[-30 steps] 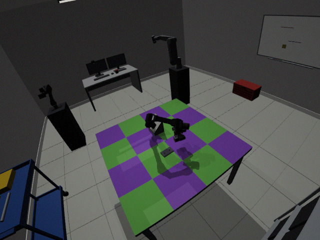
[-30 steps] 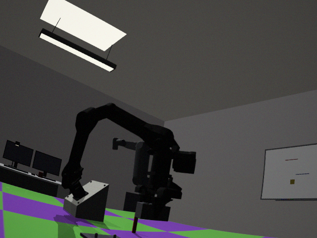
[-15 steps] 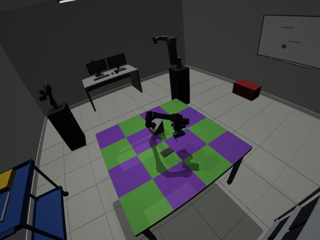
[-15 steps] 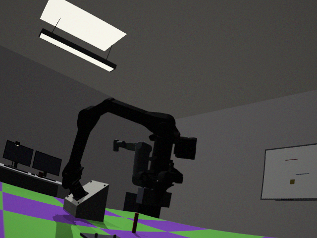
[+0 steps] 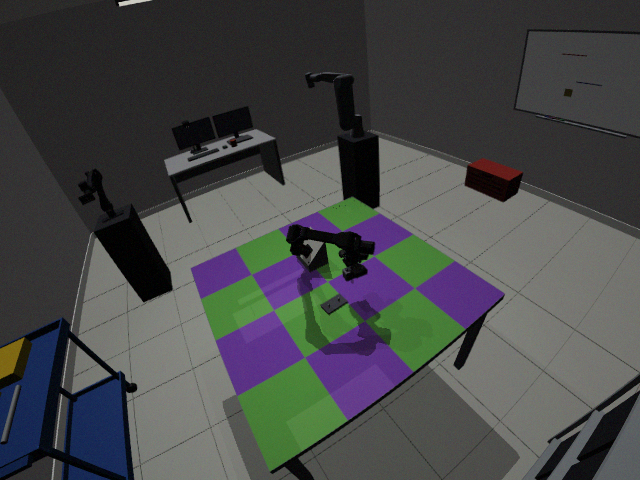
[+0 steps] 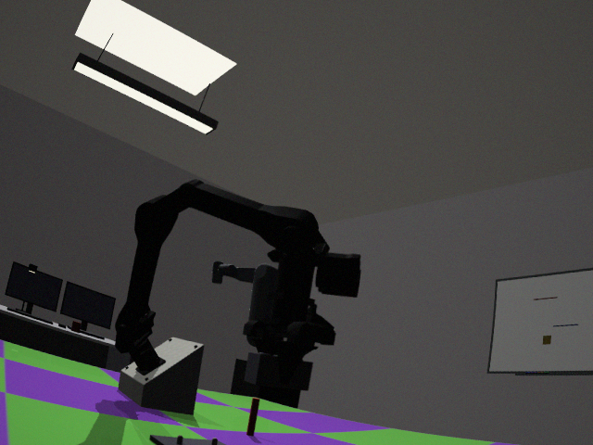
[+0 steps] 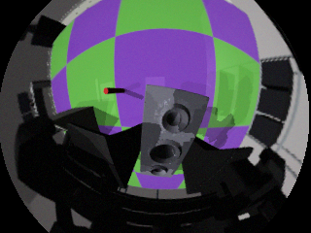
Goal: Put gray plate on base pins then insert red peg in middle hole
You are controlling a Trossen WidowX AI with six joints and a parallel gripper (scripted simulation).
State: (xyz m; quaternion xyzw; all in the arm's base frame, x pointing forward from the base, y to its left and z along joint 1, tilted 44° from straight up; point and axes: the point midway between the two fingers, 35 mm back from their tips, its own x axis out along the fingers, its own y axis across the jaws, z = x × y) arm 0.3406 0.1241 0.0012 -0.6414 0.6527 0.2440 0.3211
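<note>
Now: gripper tip 130 mm to the left of the dark base, 120 mm above it and 10 mm short of it. Also, from my gripper tip: gray plate: 30 mm above; then red peg: 120 mm behind, 90 mm below, 50 mm to the left.
</note>
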